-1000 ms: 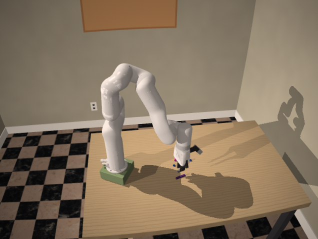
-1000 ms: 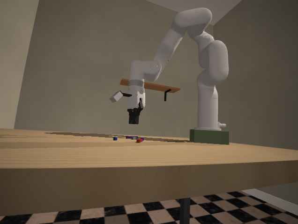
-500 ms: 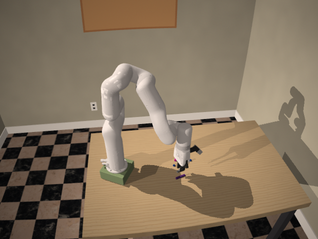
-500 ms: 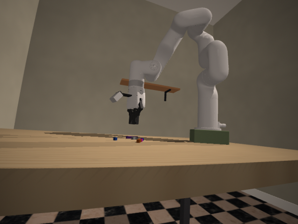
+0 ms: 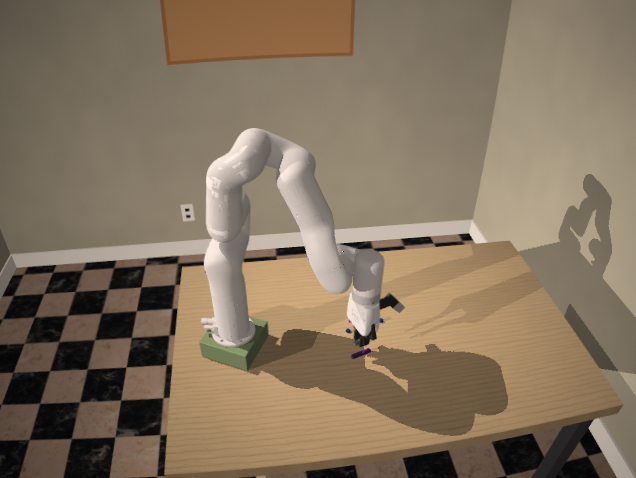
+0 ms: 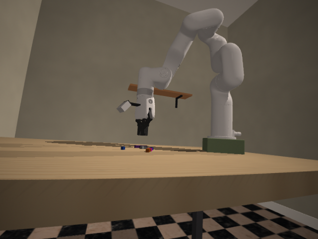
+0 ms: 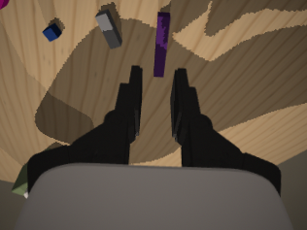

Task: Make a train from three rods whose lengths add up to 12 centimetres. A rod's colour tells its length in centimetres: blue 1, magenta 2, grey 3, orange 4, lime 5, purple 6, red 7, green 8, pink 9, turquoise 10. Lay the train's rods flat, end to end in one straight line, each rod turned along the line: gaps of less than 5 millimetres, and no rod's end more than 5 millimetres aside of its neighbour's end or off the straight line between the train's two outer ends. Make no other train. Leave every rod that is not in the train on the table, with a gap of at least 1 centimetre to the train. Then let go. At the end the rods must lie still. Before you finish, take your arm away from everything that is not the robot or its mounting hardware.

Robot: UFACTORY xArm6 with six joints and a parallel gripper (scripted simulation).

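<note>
The purple rod is 70 mm below my hand. Round my hand: grey rod: 50 mm to the left, 70 mm below; then orange rod: 10 mm behind, 170 mm to the left, 70 mm below; then magenta rod: 20 mm behind, 140 mm to the left, 70 mm below.
</note>
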